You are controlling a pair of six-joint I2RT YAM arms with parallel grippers.
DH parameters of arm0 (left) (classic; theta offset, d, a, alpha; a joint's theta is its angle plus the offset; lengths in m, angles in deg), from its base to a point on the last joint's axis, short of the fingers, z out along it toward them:
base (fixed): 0 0 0 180
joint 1: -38.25 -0.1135 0.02 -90
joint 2: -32.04 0 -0.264 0
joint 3: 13.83 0 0.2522 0
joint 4: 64.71 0 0.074 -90
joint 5: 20.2 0 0 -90
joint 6: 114.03 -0.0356 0 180
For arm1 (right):
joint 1: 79.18 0.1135 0.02 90
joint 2: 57.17 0 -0.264 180
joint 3: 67.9 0 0.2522 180
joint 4: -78.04 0 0.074 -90
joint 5: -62.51 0 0 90
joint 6: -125.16 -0.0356 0 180
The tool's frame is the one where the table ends.
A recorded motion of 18 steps. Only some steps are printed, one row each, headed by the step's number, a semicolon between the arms.
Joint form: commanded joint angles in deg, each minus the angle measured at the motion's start. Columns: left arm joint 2, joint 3, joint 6, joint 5, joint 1, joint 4; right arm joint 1, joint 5, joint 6, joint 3, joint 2, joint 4.
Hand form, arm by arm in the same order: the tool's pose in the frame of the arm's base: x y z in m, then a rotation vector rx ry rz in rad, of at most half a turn. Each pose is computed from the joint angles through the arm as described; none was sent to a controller.
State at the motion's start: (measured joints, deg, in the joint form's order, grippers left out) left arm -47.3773 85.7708 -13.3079 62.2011 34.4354 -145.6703; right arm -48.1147 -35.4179 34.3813 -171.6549 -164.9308 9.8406
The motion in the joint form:
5: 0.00 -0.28 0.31 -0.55 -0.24 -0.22; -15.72 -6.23 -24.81 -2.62 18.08 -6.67
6: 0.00 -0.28 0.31 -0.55 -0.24 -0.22; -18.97 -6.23 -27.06 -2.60 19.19 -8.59
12: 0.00 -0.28 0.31 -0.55 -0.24 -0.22; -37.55 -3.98 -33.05 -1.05 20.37 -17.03
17: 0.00 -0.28 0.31 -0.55 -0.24 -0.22; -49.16 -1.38 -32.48 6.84 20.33 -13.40
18: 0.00 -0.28 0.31 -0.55 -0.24 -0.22; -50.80 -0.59 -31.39 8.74 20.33 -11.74
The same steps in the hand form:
5: 0.2609 0.0134 0.3631 -0.2989 2.6243 -0.2289; 0.3083 0.0756 0.3577 0.3161 2.5198 -0.0423
6: 0.2609 0.0134 0.3631 -0.2989 2.6243 -0.2289; 0.3044 0.0563 0.3614 0.4365 2.5154 -0.0562
12: 0.2609 0.0134 0.3631 -0.2989 2.6243 -0.2289; 0.2870 -0.0400 0.3519 0.9872 2.5285 -0.1492
17: 0.2609 0.0134 0.3631 -0.2989 2.6243 -0.2289; 0.2743 -0.0957 0.3149 1.2485 2.5138 -0.1682
18: 0.2609 0.0134 0.3631 -0.2989 2.6243 -0.2289; 0.2724 -0.1033 0.3065 1.2613 2.5173 -0.1611

